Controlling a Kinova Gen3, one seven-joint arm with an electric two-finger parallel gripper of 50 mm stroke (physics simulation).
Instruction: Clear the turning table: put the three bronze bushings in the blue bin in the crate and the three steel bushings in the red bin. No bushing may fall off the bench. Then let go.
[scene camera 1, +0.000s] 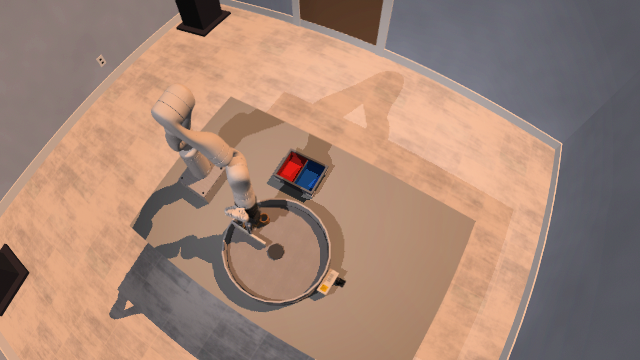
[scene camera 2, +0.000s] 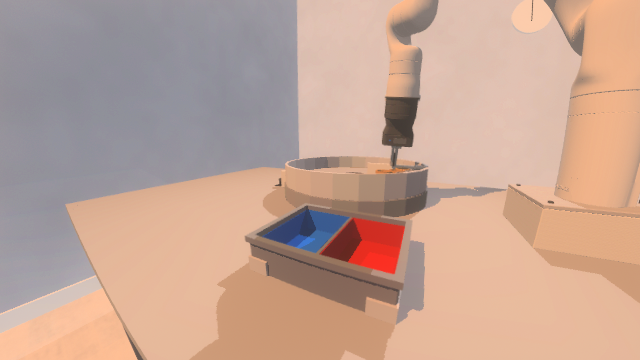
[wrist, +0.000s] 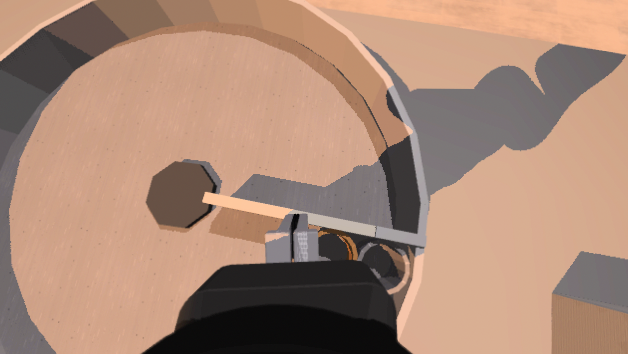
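Seen in the pictures: gripper, fingertip midpoint: (scene camera 1: 250, 231) (scene camera 2: 392, 165) (wrist: 297, 228); arm's base, link origin: (scene camera 1: 201, 169) (scene camera 2: 587, 199).
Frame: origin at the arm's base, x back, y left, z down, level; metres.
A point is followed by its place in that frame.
The turning table (scene camera 1: 295, 272) @[x -0.585, y -0.174, z 0.024 m] (scene camera 2: 345, 187) @[x -0.431, y 0.066, z 0.009 m] (wrist: 150, 110) @[x -0.539, y -0.220, z 0.024 m] is a round, walled disc. My gripper (scene camera 2: 394, 166) @[x -0.361, y -0.125, z -0.020 m] (wrist: 297, 228) @[x -0.361, y -0.125, z -0.020 m] is shut and empty, low inside its wall beside the straight bar (scene camera 1: 257, 239) @[x -0.400, y -0.139, z -0.019 m] (wrist: 250, 205) @[x -0.398, y -0.137, z -0.021 m]. In the wrist view a bronze bushing (wrist: 353, 247) @[x -0.317, y -0.118, z -0.014 m] stands just right of the fingers, and a steel bushing (wrist: 398, 261) @[x -0.279, y -0.113, z 0.001 m] stands beyond it by the wall. In scene camera 1 a bronze bushing (scene camera 1: 268, 219) @[x -0.392, y -0.045, z -0.009 m] shows beside the gripper. The other bushings are hidden or cannot be told apart. No bushing shows in the blue bin (scene camera 1: 310, 175) @[x -0.423, y 0.236, z 0.070 m] (scene camera 2: 325, 232) @[x -0.432, y 0.159, z 0.070 m] or red bin (scene camera 1: 291, 167) @[x -0.330, y 0.230, z 0.070 m] (scene camera 2: 377, 250) @[x -0.337, y 0.177, z 0.071 m].
The crate (scene camera 1: 321, 180) @[x -0.479, y 0.232, z 0.059 m] (scene camera 2: 325, 258) @[x -0.370, y 0.287, z 0.027 m] stands on the bench beside the turning table, near its wall. A dark round hub (scene camera 1: 275, 251) @[x -0.477, y -0.140, z 0.016 m] (wrist: 180, 195) @[x -0.476, y -0.137, z 0.016 m] is at the disc's centre. A small box with a yellow patch (scene camera 1: 324, 288) @[x -0.712, y -0.178, z 0.019 m] sits at the wall's outside. The table's wall rises around the gripper.
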